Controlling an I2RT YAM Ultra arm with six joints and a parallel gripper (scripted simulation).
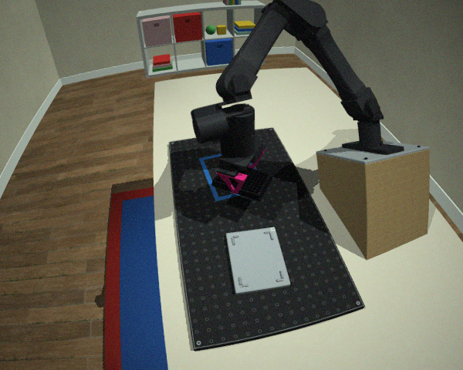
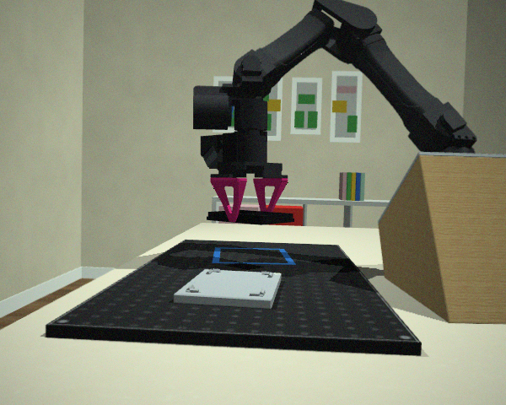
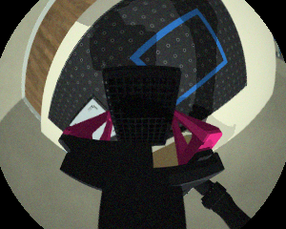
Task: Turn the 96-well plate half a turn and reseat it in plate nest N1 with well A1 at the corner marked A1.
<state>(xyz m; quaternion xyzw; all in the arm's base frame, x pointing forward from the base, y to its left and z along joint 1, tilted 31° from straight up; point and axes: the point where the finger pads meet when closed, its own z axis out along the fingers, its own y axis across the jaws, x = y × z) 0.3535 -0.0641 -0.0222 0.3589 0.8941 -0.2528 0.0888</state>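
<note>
Right now the grey plate nest N1 is 20 mm ahead of my hand, 180 mm to the left of it and 80 mm below it. Round my hand: black 96-well plate right at my hand.
</note>
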